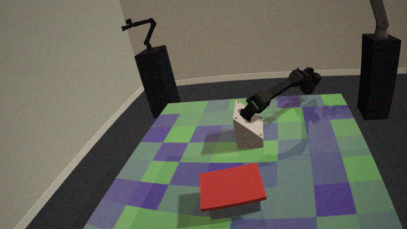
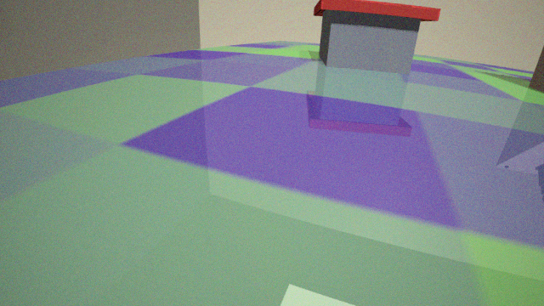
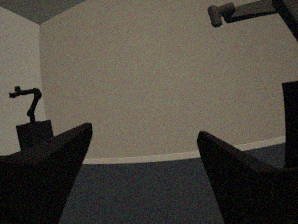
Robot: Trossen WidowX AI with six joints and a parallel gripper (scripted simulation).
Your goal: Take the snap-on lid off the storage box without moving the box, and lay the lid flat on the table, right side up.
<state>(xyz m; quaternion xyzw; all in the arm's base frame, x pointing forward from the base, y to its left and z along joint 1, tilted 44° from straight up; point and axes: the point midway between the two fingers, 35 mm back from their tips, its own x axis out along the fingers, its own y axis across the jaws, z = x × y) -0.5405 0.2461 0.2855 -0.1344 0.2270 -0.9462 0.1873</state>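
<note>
The red lid is 1020 mm ahead of my gripper tip, 370 mm to the right of it and 50 mm below it. The rest, counted from my gripper tip: grey storage box 1020 mm ahead, 370 mm to the right, 100 mm below.
</note>
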